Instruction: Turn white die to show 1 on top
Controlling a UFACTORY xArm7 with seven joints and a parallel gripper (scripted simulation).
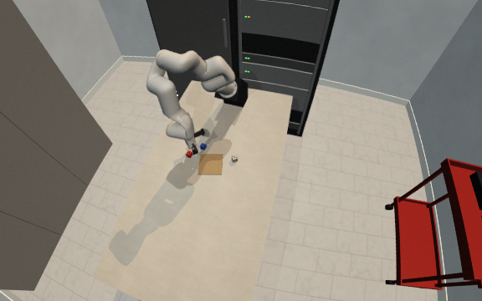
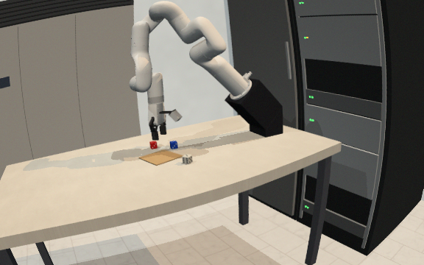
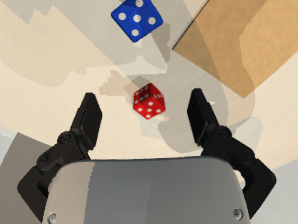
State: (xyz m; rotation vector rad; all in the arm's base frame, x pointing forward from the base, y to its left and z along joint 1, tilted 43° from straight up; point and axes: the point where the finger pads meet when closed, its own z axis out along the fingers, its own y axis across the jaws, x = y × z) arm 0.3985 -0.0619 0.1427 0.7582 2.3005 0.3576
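Now: hand 30 mm short of the red die, 20 mm to the left of it and 50 mm above it. Round my hand: blue die: 50 mm behind, 40 mm to the left, 50 mm below; white die: 60 mm behind, 250 mm to the left, 50 mm below; brown mat: 30 mm ahead, 130 mm to the left, 60 mm below.
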